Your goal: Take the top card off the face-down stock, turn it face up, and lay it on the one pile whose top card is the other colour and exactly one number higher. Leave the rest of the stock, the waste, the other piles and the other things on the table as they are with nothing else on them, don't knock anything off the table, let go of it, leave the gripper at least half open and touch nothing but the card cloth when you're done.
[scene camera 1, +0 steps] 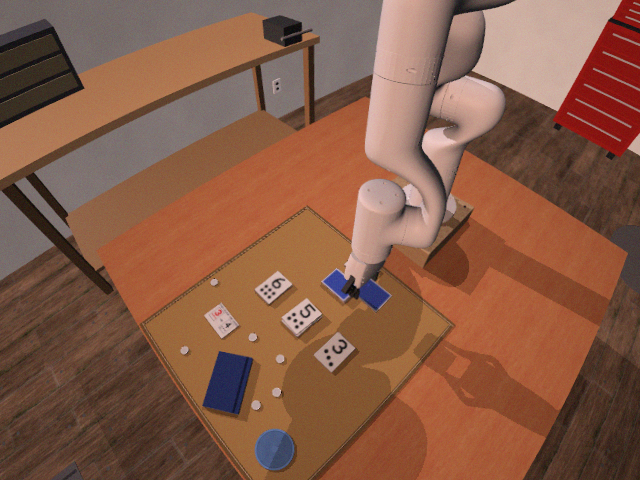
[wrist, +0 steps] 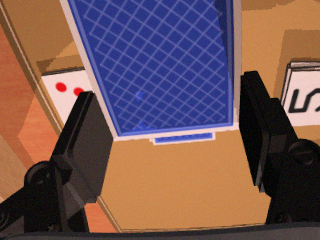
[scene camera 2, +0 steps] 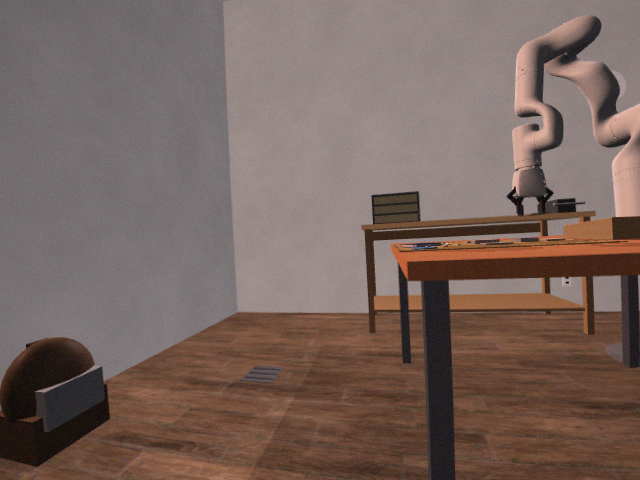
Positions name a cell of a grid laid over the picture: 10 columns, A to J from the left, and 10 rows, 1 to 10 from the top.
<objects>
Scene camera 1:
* black 3 card: F8
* dark blue notebook: D9
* brown card cloth: F9
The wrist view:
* my gripper: F5
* brown card cloth: G8
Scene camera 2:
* my gripper: I5
</objects>
